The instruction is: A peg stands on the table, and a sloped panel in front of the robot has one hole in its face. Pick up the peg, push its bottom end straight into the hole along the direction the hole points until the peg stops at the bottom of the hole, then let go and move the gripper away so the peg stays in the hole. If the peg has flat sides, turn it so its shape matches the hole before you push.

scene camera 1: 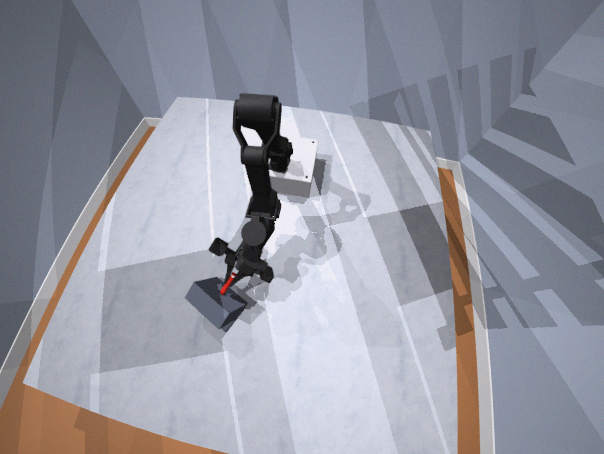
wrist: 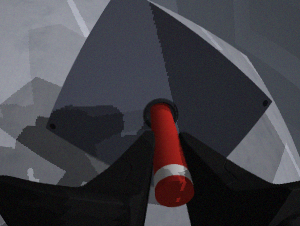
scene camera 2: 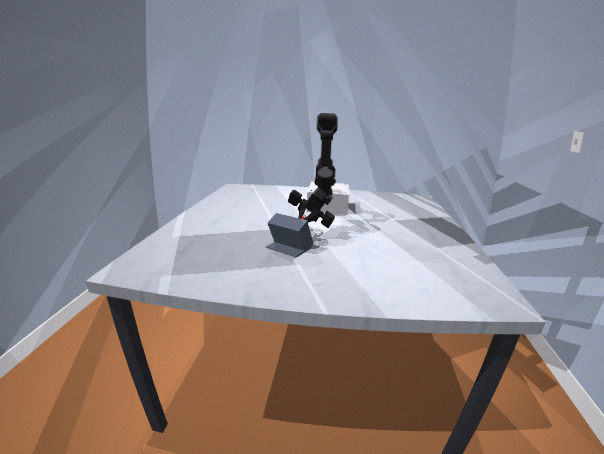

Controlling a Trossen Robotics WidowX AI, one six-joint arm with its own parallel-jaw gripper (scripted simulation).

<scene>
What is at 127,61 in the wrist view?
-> A sloped panel.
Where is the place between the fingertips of the gripper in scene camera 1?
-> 227,284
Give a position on a red peg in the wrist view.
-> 173,187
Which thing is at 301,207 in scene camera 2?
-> The gripper.
</scene>
